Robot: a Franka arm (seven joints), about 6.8 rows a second.
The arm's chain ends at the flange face. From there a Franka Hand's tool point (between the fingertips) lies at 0.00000 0.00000 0.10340 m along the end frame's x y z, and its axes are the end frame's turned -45 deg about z.
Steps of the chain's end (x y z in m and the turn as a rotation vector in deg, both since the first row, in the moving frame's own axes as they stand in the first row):
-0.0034, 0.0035, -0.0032, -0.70, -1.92, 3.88
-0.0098, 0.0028, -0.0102, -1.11, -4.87, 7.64
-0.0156, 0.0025, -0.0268, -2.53, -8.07, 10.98
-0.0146, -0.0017, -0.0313, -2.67, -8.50, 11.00
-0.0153, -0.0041, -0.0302, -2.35, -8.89, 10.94
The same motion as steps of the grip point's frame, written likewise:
-0.0082, -0.0016, -0.0033, 0.86, -1.85, 3.88
-0.0162, -0.0102, -0.0106, 2.66, -4.23, 7.64
-0.0255, -0.0176, -0.0279, 3.92, -7.50, 10.98
-0.0225, -0.0203, -0.0325, 4.12, -7.90, 11.00
-0.0213, -0.0233, -0.0315, 4.62, -7.95, 10.94

